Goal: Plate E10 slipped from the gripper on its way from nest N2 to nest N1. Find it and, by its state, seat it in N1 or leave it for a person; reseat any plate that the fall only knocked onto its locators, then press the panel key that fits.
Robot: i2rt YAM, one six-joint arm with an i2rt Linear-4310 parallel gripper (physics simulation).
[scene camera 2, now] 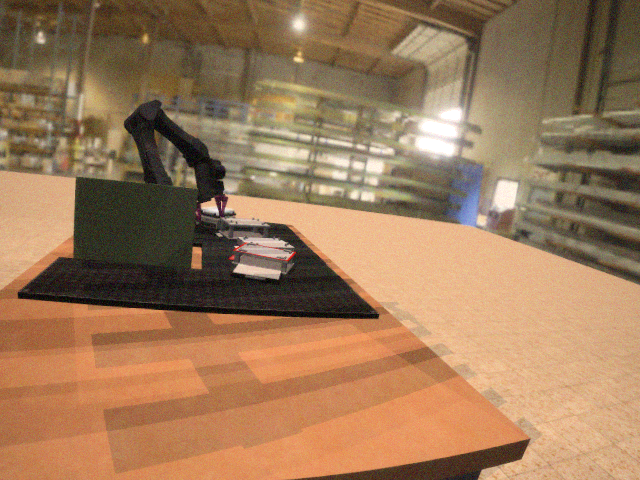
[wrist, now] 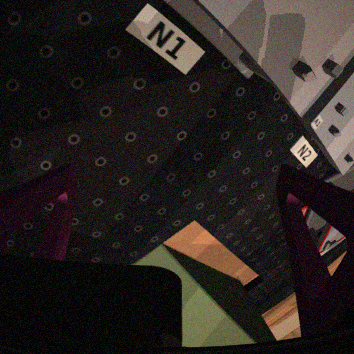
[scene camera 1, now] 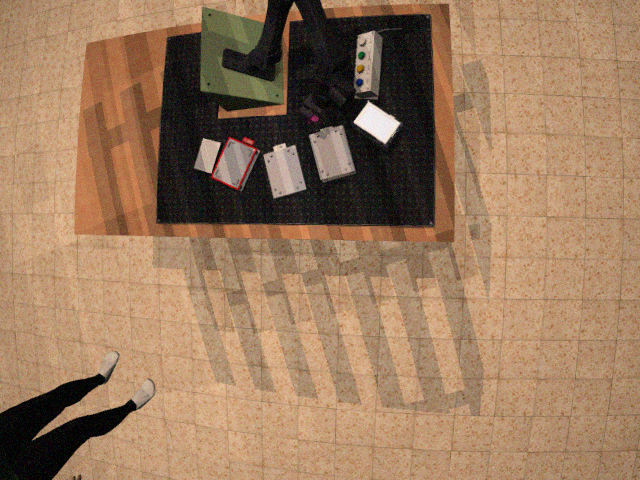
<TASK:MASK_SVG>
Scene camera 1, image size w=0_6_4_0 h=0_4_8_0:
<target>white plate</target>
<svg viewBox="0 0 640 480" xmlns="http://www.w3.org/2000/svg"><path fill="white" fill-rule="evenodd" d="M368 102L354 123L385 144L400 122Z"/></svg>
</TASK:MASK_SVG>
